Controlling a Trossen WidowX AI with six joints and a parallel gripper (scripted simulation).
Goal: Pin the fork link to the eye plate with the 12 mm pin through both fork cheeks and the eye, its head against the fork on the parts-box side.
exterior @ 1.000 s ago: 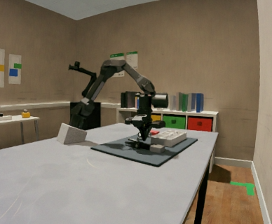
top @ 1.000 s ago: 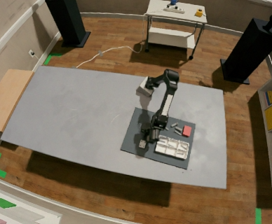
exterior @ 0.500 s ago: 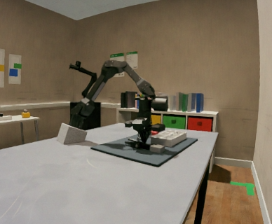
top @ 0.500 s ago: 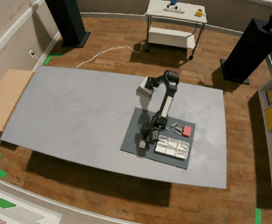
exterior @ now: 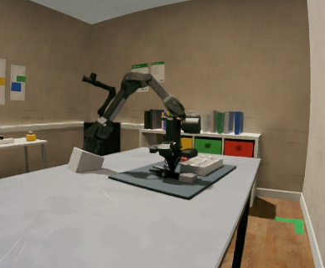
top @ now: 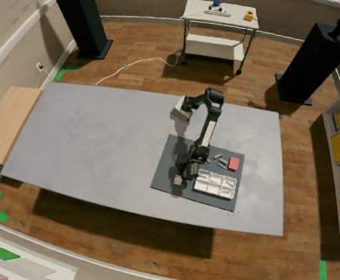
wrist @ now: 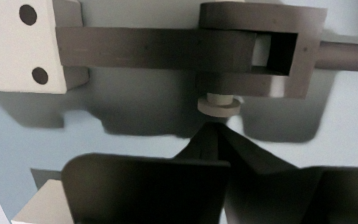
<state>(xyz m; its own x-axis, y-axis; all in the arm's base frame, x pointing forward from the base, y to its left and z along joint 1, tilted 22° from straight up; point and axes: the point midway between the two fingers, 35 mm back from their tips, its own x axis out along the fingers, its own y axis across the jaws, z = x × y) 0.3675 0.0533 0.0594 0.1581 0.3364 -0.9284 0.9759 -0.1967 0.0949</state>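
My gripper is now 1 cm past the headed pin, 4 cm to the left of it and 3 cm above it. From my hand the other things lie so: eye plate 1 cm ahead, 4 cm to the right, 3 cm below; then mat 1 cm ahead, 6 cm to the left, 4 cm below; then fork link 3 cm behind, 4 cm to the right, 3 cm below.
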